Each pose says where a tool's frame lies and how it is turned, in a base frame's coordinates. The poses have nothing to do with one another.
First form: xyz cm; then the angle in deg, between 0 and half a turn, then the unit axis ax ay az.
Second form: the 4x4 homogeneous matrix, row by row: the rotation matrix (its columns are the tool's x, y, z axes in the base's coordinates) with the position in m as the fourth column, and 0 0 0 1 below. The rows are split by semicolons. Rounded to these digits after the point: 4 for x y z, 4 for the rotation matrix.
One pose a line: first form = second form
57.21, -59.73, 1.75, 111.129, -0.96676, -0.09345, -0.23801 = 0.9111, 0.3449, 0.2259, 0.5721; -0.0991, -0.3486, 0.9320, -0.5973; 0.4002, -0.8715, -0.2834, 0.0175; 0, 0, 0, 1
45.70, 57.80, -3.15, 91.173, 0.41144, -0.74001, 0.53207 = 0.1523, -0.8427, -0.5165, 0.4570; 0.2213, 0.5384, -0.8132, 0.5780; 0.9633, 0.0096, 0.2684, -0.0315; 0, 0, 0, 1
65.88, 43.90, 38.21, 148.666, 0.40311, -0.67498, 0.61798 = -0.5529, -0.8259, 0.1109, 0.6588; -0.1831, -0.0094, -0.9830, 0.4390; 0.8129, -0.5638, -0.1460, 0.3821; 0, 0, 0, 1
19.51, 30.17, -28.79, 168.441, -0.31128, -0.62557, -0.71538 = -0.7879, 0.5289, 0.3155, 0.1951; 0.2422, -0.2050, 0.9483, 0.3017; 0.5662, 0.8236, 0.0334, -0.2879; 0, 0, 0, 1
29.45, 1.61, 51.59, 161.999, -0.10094, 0.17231, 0.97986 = -0.9312, -0.3367, -0.1397, 0.2945; 0.2689, -0.8931, 0.3606, 0.0161; -0.2462, 0.2982, 0.9222, 0.5159; 0, 0, 0, 1
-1.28, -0.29, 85.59, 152.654, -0.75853, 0.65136, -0.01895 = 0.1982, -0.9242, 0.3264, -0.0128; -0.9416, -0.0871, 0.3251, -0.0029; -0.2721, -0.3717, -0.8876, 0.8559; 0, 0, 0, 1
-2.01, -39.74, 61.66, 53.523, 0.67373, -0.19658, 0.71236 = 0.7786, -0.6265, 0.0365, -0.0201; 0.5191, 0.6102, -0.5985, -0.3974; 0.3527, 0.4850, 0.8003, 0.6166; 0, 0, 0, 1
